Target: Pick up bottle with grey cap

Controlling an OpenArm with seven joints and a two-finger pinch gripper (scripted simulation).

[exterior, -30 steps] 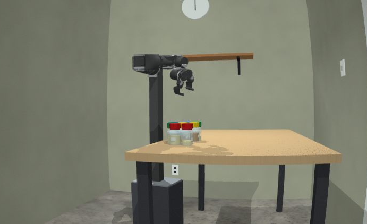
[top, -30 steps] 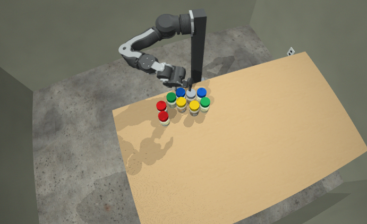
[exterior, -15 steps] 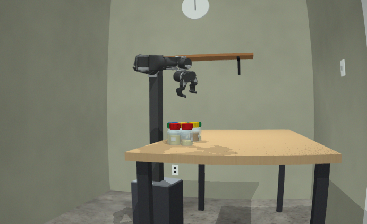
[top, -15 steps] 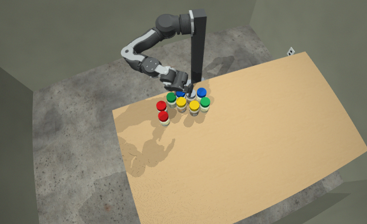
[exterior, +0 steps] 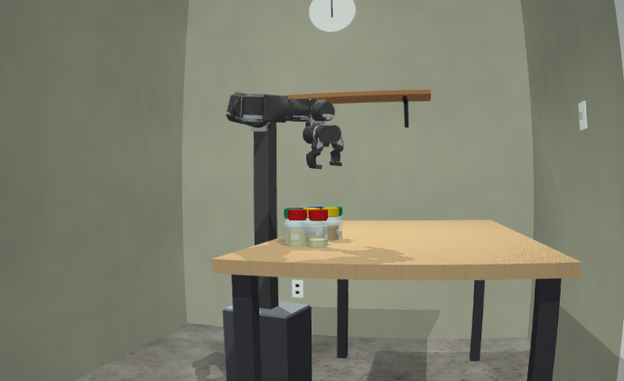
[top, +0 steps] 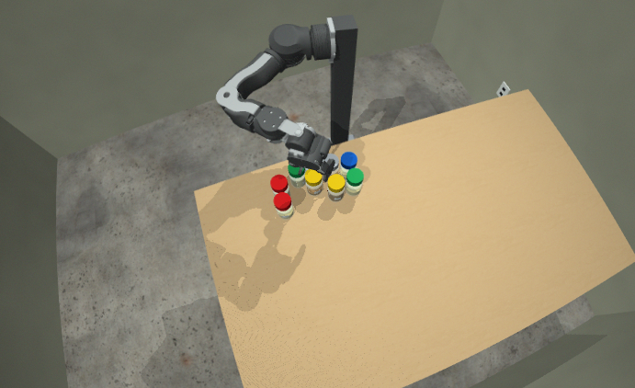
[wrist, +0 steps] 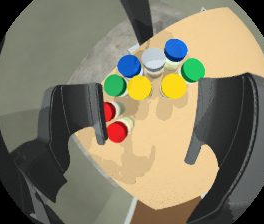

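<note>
My hand is 5 cm past the yellow-capped bottle and 19 cm above it. Also, from my hand: grey-capped bottle: 9 cm behind, 6 cm to the left, 18 cm below; then green-capped bottle: 3 cm behind, 13 cm to the left, 18 cm below; then blue-capped bottle: 9 cm behind, 12 cm to the left, 19 cm below.
</note>
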